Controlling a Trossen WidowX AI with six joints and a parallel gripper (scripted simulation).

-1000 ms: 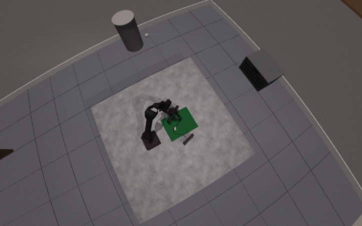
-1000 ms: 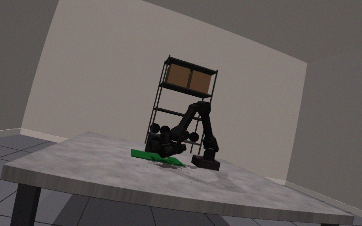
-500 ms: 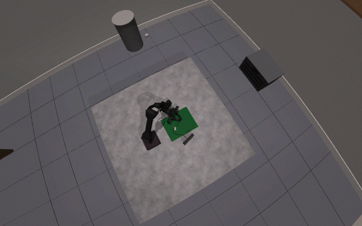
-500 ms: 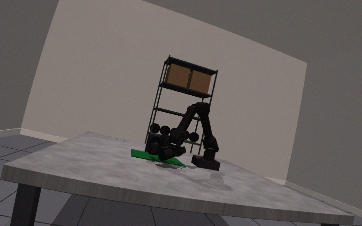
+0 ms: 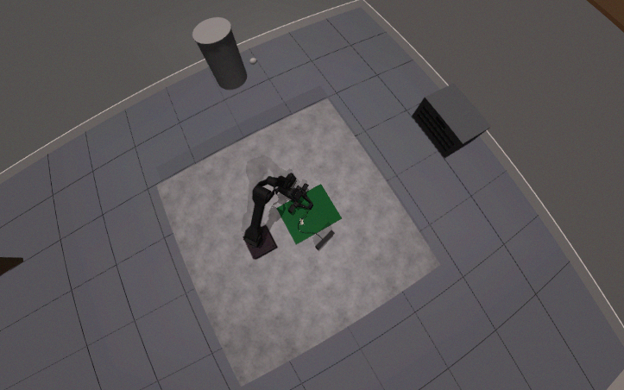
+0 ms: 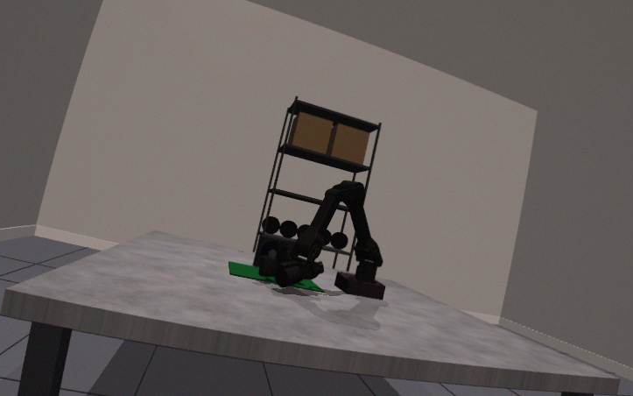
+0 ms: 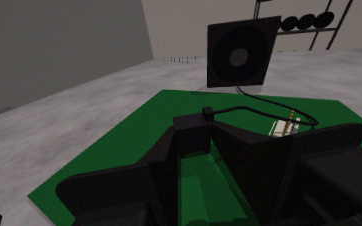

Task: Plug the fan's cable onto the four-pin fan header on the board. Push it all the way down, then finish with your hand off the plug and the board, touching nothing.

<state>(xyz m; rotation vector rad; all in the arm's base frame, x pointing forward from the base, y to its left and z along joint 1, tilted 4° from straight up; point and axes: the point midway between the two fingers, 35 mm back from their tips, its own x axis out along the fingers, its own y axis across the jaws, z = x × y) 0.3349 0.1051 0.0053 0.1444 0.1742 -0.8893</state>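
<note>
My gripper tip is now 10 mm above the black plug. The rest, counted from my gripper tip: black fan (200 mm to the right, 30 mm above, 10 mm behind); white four-pin header (80 mm behind, 60 mm to the right, 30 mm below); green board (50 mm below, 30 mm to the right, 20 mm behind).
</note>
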